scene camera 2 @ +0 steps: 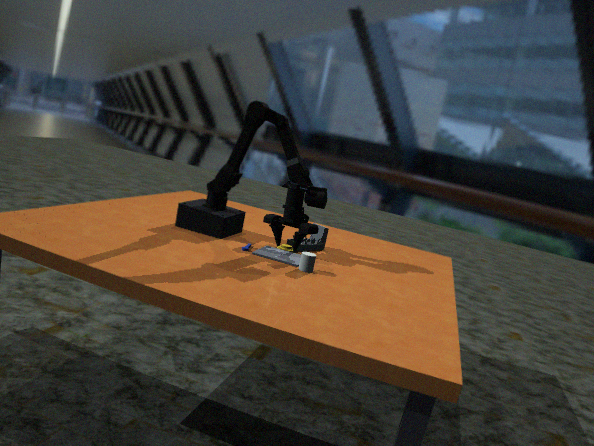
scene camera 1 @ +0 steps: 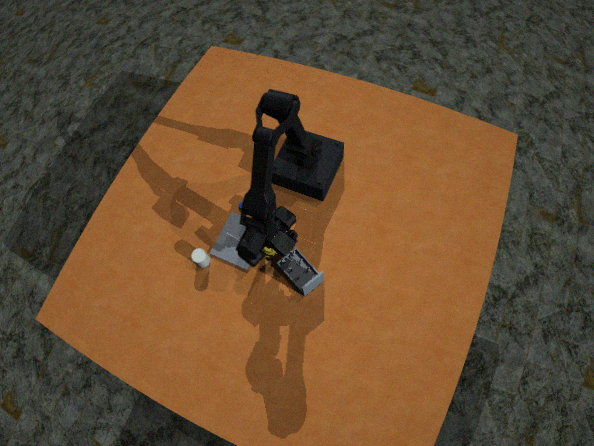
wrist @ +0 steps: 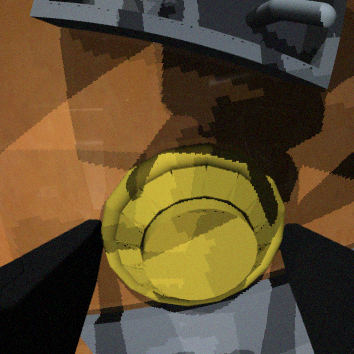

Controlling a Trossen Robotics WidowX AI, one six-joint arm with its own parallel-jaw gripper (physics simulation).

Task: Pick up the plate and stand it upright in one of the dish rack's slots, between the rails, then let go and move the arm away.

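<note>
The yellow plate [scene camera 1: 269,252] [scene camera 2: 285,247] [wrist: 200,255] is round and shallow, with its hollow side up. It lies roughly flat at the edge of a grey board. My gripper [scene camera 1: 276,251] [scene camera 2: 287,247] [wrist: 194,235] points down, with one finger against each side of the plate's rim; it is shut on the plate. The grey dish rack [scene camera 1: 313,283] [scene camera 2: 320,239] [wrist: 225,44] stands close beside the plate, apart from it. A rounded rail shows inside it in the wrist view. The arm hides part of the plate in scene camera 1.
The flat grey board [scene camera 1: 226,251] [scene camera 2: 270,254] [wrist: 200,330] lies beside and partly below the gripper. A white cylinder [scene camera 1: 200,258] [scene camera 2: 307,262] stands near the board's outer end. A small blue object [scene camera 1: 241,205] [scene camera 2: 246,247] lies on the arm-base side of the board.
</note>
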